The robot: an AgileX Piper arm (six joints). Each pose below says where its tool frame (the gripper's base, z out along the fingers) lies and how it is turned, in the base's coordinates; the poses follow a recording.
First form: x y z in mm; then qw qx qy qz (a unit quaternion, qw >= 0).
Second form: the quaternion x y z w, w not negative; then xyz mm. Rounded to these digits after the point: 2 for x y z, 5 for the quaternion.
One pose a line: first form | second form
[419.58, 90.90, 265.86, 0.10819, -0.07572, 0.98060, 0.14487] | [-0.07572, 0.98060, 0.14487, 0.10819, 419.58, 90.90, 265.86]
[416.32, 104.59, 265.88, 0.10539, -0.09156, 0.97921, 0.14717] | [-0.09156, 0.97921, 0.14717, 0.10539, 416.32, 104.59, 265.88]
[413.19, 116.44, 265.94, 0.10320, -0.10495, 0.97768, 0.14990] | [-0.10495, 0.97768, 0.14990, 0.10320, 413.19, 116.44, 265.94]
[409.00, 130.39, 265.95, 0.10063, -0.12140, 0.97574, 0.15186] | [-0.12140, 0.97574, 0.15186, 0.10063, 409.00, 130.39, 265.95]
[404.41, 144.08, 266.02, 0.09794, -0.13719, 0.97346, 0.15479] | [-0.13719, 0.97346, 0.15479, 0.09794, 404.41, 144.08, 266.02]
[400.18, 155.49, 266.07, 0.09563, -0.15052, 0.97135, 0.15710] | [-0.15052, 0.97135, 0.15710, 0.09563, 400.18, 155.49, 266.07]
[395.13, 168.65, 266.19, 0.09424, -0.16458, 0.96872, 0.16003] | [-0.16458, 0.96872, 0.16003, 0.09424, 395.13, 168.65, 266.19]
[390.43, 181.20, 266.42, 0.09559, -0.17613, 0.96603, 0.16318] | [-0.17613, 0.96603, 0.16318, 0.09559, 390.43, 181.20, 266.42]
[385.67, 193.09, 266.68, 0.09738, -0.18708, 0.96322, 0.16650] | [-0.18708, 0.96322, 0.16650, 0.09738, 385.67, 193.09, 266.68]
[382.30, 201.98, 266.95, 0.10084, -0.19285, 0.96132, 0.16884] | [-0.19285, 0.96132, 0.16884, 0.10084, 382.30, 201.98, 266.95]
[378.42, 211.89, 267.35, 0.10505, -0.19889, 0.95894, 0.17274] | [-0.19889, 0.95894, 0.17274, 0.10505, 378.42, 211.89, 267.35]
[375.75, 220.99, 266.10, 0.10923, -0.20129, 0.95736, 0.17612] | [-0.20129, 0.95736, 0.17612, 0.10923, 375.75, 220.99, 266.10]
